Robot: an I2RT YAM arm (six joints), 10 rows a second.
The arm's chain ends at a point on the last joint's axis. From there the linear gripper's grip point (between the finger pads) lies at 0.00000 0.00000 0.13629 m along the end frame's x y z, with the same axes.
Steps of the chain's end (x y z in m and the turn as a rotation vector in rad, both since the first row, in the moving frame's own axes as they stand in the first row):
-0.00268 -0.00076 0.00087 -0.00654 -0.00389 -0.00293
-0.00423 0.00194 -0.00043 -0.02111 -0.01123 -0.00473
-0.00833 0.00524 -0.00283 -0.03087 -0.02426 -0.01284
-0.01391 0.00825 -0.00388 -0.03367 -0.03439 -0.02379
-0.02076 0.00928 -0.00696 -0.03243 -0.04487 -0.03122
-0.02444 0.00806 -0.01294 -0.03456 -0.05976 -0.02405
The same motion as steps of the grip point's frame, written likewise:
-0.00321 0.00013 0.00087 -0.00654 -0.00389 -0.00293
-0.00575 0.00482 -0.00047 -0.02111 -0.01123 -0.00473
-0.01161 0.00947 -0.00294 -0.03087 -0.02426 -0.01284
-0.01854 0.01289 -0.00404 -0.03367 -0.03439 -0.02379
-0.02680 0.01379 -0.00717 -0.03243 -0.04487 -0.03122
-0.03252 0.01286 -0.01326 -0.03456 -0.05976 -0.02405

